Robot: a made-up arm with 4 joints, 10 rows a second.
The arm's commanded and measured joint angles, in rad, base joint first. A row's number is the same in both.
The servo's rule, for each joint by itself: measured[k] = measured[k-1] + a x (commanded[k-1-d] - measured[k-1]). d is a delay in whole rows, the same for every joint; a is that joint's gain. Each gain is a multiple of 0.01, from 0.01 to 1. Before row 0 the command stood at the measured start. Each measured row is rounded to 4 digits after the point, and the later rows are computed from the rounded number. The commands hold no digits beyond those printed.
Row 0, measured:
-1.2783 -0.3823 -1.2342 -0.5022
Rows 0 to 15, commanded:
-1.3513 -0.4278 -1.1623 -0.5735
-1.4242 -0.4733 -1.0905 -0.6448
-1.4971 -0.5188 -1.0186 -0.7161
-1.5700 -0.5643 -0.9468 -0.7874
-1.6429 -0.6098 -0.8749 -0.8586
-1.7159 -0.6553 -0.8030 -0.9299
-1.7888 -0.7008 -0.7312 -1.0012
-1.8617 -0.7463 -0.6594 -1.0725
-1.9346 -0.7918 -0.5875 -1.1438
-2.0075 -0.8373 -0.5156 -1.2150
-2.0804 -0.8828 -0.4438 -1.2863
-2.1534 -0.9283 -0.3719 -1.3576
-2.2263 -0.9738 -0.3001 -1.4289
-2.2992 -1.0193 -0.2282 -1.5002
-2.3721 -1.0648 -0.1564 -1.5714
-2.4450 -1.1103 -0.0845 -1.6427
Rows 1 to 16, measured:
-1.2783 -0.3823 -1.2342 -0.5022
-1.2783 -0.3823 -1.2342 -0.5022
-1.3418 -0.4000 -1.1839 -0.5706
-1.4135 -0.4286 -1.1185 -0.6418
-1.4862 -0.4638 -1.0486 -0.7131
-1.5591 -0.5030 -0.9773 -0.7844
-1.6320 -0.5447 -0.9056 -0.8556
-1.7050 -0.5878 -0.8338 -0.9269
-1.7779 -0.6319 -0.7620 -0.9982
-1.8508 -0.6765 -0.6902 -1.0695
-1.9237 -0.7215 -0.6183 -1.1408
-1.9966 -0.7667 -0.5464 -1.2120
-2.0695 -0.8120 -0.4746 -1.2833
-2.1425 -0.8574 -0.4027 -1.3546
-2.2154 -0.9028 -0.3309 -1.4259
-2.2883 -0.9482 -0.2590 -1.4972
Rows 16 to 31, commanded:
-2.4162 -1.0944 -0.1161 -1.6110
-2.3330 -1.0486 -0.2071 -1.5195
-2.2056 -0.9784 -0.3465 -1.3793
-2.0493 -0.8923 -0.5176 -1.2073
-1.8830 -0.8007 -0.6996 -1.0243
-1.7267 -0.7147 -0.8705 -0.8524
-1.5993 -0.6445 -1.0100 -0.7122
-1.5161 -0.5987 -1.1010 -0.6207
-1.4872 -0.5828 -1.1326 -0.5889
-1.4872 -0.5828 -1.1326 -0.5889
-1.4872 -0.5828 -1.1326 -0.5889
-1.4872 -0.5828 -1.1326 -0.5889
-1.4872 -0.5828 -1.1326 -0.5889
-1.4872 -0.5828 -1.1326 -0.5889
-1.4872 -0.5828 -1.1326 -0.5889
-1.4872 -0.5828 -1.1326 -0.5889
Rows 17 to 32, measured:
-2.3612 -0.9937 -0.1872 -1.5684
-2.4341 -1.0392 -0.1153 -1.6397
-2.4185 -1.0607 -0.1159 -1.6121
-2.3441 -1.0560 -0.1797 -1.5232
-2.2236 -1.0257 -0.2965 -1.3851
-2.0720 -0.9737 -0.4513 -1.2144
-1.9076 -0.9062 -0.6251 -1.0319
-1.7502 -0.8315 -0.7969 -0.8596
-1.6189 -0.7586 -0.9461 -0.7181
-1.5295 -0.6962 -1.0545 -0.6246
-1.4927 -0.6520 -1.1092 -0.5903
-1.4879 -0.6250 -1.1256 -0.5890
-1.4873 -0.6085 -1.1305 -0.5889
-1.4872 -0.5985 -1.1320 -0.5889
-1.4872 -0.5924 -1.1324 -0.5889
-1.4872 -0.5887 -1.1325 -0.5889

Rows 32 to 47, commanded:
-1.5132 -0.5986 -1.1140 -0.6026
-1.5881 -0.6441 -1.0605 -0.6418
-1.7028 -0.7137 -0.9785 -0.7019
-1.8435 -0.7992 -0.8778 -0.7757
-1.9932 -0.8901 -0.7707 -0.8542
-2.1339 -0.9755 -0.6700 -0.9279
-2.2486 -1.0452 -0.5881 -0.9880
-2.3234 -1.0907 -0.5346 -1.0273
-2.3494 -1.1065 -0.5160 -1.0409
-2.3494 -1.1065 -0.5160 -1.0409
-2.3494 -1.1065 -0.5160 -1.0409
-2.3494 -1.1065 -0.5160 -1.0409
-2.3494 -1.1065 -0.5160 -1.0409
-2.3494 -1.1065 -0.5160 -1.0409
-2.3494 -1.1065 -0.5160 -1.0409
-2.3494 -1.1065 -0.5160 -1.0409
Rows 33 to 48, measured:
-1.4872 -0.5864 -1.1326 -0.5889
-1.4872 -0.5850 -1.1326 -0.5889
-1.5098 -0.5903 -1.1196 -0.6021
-1.5779 -0.6113 -1.0782 -0.6402
-1.6866 -0.6512 -1.0084 -0.6994
-1.8231 -0.7089 -0.9170 -0.7726
-1.9711 -0.7796 -0.8146 -0.8509
-2.1127 -0.8560 -0.7134 -0.9248
-2.2309 -0.9298 -0.6257 -0.9855
-2.3114 -0.9926 -0.5619 -1.0256
-2.3445 -1.0370 -0.5298 -1.0403
-2.3488 -1.0641 -0.5201 -1.0409
-2.3493 -1.0806 -0.5172 -1.0409
-2.3494 -1.0907 -0.5164 -1.0409
-2.3494 -1.0969 -0.5161 -1.0409
-2.3494 -1.1006 -0.5160 -1.0409

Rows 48 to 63, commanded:
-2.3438 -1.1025 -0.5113 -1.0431
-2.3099 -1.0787 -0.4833 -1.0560
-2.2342 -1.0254 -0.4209 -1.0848
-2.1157 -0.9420 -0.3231 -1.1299
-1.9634 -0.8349 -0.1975 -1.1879
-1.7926 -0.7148 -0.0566 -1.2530
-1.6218 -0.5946 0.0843 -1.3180
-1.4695 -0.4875 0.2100 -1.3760
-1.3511 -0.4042 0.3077 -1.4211
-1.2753 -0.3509 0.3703 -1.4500
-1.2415 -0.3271 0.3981 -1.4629
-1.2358 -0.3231 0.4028 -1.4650
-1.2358 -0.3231 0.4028 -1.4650
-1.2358 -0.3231 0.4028 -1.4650
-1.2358 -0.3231 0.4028 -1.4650
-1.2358 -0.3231 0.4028 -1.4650
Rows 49 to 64, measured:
-2.3494 -1.1029 -0.5160 -1.0409
-2.3494 -1.1043 -0.5160 -1.0409
-2.3445 -1.1036 -0.5127 -1.0430
-2.3144 -1.0939 -0.4921 -1.0555
-2.2446 -1.0672 -0.4423 -1.0836
-2.1325 -1.0184 -0.3589 -1.1280
-1.9854 -0.9468 -0.2459 -1.1855
-1.8177 -0.8563 -0.1134 -1.2503
-1.6473 -0.7542 0.0250 -1.3153
-1.4926 -0.6502 0.1545 -1.3736
-1.3695 -0.5543 0.2617 -1.4192
-1.2875 -0.4750 0.3377 -1.4488
-1.2475 -0.4173 0.3800 -1.4623
-1.2373 -0.3806 0.3960 -1.4649
-1.2360 -0.3582 0.4008 -1.4650
-1.2358 -0.3445 0.4022 -1.4650

